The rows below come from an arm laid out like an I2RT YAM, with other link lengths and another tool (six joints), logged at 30 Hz.
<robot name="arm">
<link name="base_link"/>
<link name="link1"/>
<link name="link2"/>
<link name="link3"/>
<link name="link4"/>
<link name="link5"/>
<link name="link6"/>
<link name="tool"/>
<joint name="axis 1" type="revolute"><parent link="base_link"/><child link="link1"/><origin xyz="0.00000 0.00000 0.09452" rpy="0.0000 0.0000 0.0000"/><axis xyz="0 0 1"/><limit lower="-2.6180" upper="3.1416"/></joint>
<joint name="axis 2" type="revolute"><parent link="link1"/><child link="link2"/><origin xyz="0.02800 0.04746 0.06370" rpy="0.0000 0.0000 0.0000"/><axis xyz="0 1 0"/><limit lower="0.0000" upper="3.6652"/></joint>
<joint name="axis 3" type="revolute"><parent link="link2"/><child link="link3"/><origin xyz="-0.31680 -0.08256 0.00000" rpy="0.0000 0.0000 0.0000"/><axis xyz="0 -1 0"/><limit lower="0.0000" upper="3.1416"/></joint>
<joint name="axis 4" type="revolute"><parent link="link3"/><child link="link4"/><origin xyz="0.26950 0.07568 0.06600" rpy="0.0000 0.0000 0.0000"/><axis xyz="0 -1 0"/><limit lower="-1.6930" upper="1.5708"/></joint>
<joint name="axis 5" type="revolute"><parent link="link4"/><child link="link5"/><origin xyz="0.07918 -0.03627 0.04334" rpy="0.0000 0.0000 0.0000"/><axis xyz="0 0 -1"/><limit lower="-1.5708" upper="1.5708"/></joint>
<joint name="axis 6" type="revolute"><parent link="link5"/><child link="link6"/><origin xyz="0.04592 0.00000 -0.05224" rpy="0.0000 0.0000 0.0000"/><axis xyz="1 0 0"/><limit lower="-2.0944" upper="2.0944"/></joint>
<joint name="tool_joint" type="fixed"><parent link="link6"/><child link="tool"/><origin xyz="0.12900 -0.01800 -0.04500" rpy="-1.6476 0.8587 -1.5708"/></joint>
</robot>
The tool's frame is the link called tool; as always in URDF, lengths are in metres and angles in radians.
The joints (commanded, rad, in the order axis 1, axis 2, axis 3, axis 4, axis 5, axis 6), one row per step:
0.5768 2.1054 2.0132 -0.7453 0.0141 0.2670
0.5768 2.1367 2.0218 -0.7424 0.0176 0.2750
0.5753 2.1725 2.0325 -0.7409 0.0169 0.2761
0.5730 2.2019 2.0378 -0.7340 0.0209 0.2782
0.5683 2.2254 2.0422 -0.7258 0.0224 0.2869
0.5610 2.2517 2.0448 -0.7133 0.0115 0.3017
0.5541 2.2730 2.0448 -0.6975 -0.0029 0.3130
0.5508 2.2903 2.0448 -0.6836 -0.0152 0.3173
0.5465 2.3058 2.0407 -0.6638 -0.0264 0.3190
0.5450 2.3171 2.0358 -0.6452 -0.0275 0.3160
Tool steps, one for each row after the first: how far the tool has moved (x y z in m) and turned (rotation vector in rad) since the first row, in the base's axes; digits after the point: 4 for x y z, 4 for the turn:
0.0041 0.0024 -0.0139 -0.0085 0.0179 -0.0083
0.0085 0.0044 -0.0299 -0.0204 0.0384 -0.0102
0.0131 0.0050 -0.0440 -0.0311 0.0518 -0.0167
0.0176 0.0047 -0.0549 -0.0331 0.0633 -0.0291
0.0221 0.0054 -0.0680 -0.0240 0.0823 -0.0409
0.0262 0.0065 -0.0789 -0.0113 0.0970 -0.0474
0.0289 0.0086 -0.0877 -0.0028 0.1066 -0.0463
0.0323 0.0099 -0.0963 0.0056 0.1119 -0.0448
0.0354 0.0108 -0.1030 0.0061 0.1093 -0.0432

